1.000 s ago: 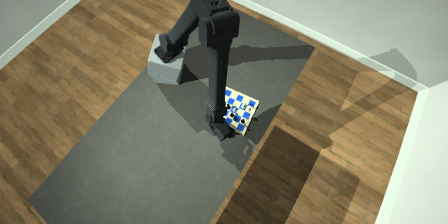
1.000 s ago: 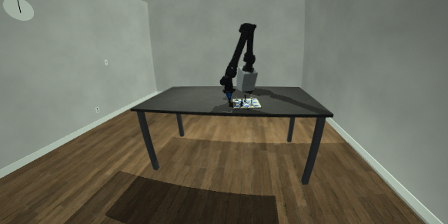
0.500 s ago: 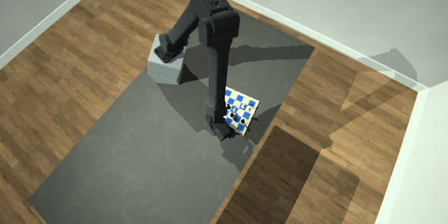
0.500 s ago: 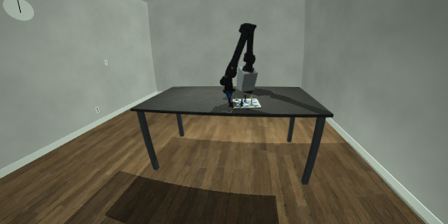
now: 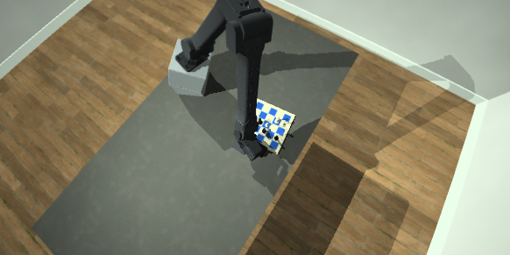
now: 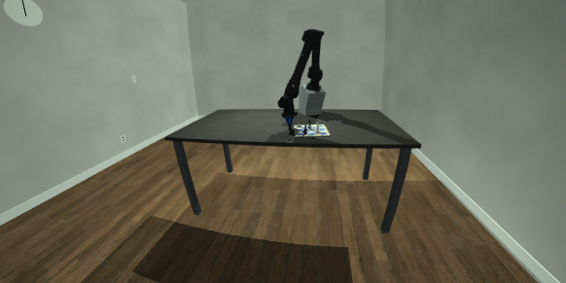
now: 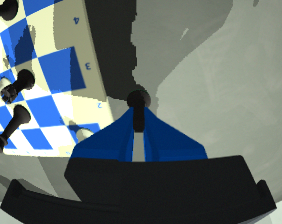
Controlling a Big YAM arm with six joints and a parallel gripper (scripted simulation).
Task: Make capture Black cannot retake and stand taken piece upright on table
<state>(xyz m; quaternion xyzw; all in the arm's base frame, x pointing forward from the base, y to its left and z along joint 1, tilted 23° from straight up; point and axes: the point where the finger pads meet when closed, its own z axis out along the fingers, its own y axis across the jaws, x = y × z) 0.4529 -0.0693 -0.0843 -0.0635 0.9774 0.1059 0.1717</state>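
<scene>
Now: hand 1 cm above the black piece. From my hand the other things lie so: cream chessboard: 14 cm to the left, 2 cm below; then white piece: 5 cm behind, 5 cm to the left.
</scene>
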